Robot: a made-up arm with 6 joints.
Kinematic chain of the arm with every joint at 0, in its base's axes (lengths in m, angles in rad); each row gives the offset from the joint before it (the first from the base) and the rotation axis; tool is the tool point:
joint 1: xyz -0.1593 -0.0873 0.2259 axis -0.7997 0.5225 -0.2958
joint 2: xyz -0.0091 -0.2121 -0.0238 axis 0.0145 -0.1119 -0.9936
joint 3: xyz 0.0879 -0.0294 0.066 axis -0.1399 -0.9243 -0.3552
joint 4: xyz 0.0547 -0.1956 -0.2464 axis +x
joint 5: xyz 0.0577 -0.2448 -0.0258 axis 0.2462 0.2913 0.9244
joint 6: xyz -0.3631 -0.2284 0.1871 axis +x
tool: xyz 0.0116 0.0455 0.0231
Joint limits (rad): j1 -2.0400..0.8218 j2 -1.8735..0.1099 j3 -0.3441..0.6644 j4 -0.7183..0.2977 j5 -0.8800..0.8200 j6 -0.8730..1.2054
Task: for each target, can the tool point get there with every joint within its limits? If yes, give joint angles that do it. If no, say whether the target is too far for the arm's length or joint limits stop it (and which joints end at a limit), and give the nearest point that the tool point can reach.
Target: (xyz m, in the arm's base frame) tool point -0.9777 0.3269 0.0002
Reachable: no: joint limits stop it (at a limit: joint 2, joint 3, joint 4, joint 6) | nearest point -0.4975 -0.3838 0.4315 | short by 0.960 m
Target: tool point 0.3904 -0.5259 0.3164
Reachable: yes | joints -0.7013 -1.4820 0.5142 -0.5660 0.3091 0.1754
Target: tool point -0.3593 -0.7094 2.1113
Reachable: no: too far | nearest point -0.2960 -0.6277 1.0709 | short by 1.045 m
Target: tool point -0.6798 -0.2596 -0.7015
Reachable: no: joint limits stop it (at a limit: joint 2, joint 3, joint 6) | nearest point -0.2056 -0.4254 -0.3195 | short by 0.631 m
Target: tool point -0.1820 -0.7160 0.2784
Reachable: yes | joints 0.4600 -0.7570 0.3854 -0.0905 -0.6441 -0.4558
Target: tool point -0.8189 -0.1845 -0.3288
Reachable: no: joint limits stop it (at a limit: joint 2, joint 3, joint 4, joint 6) | nearest point -0.3405 -0.4483 -0.1231 | short by 0.584 m
